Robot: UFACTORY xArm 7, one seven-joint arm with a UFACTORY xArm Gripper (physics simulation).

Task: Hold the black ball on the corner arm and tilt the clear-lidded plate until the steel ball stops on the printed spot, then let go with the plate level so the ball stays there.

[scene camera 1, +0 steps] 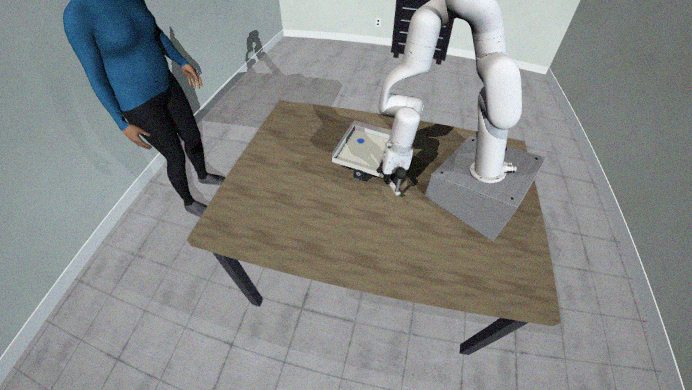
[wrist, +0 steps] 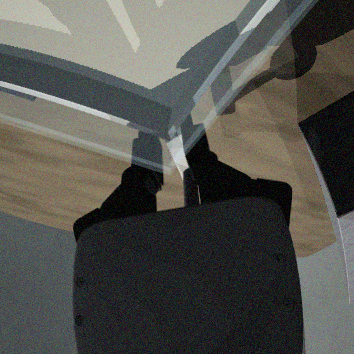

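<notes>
The clear-lidded plate (scene camera 1: 348,161) (wrist: 75,72) has a pale floor and light walls. It stands raised above the table near the back; I cannot tell its exact tilt. The blue printed spot (scene camera 1: 360,141) lies toward its far left part. The steel ball cannot be made out in either view. The black ball (scene camera 1: 400,173) is at the plate's near right corner, by the pale corner arm (scene camera 1: 397,192) (wrist: 178,151). My gripper (scene camera 1: 398,182) (wrist: 169,127) points down there, shut on the black ball. In the wrist view, its fingers and dark body hide the ball.
A dark support part (scene camera 1: 358,175) shows under the plate's near edge. The wooden table (scene camera 1: 320,225) (wrist: 40,160) carries the arm's grey base block (scene camera 1: 465,205) to the right of the plate. A person in a blue top (scene camera 1: 130,60) stands beyond the table's left edge.
</notes>
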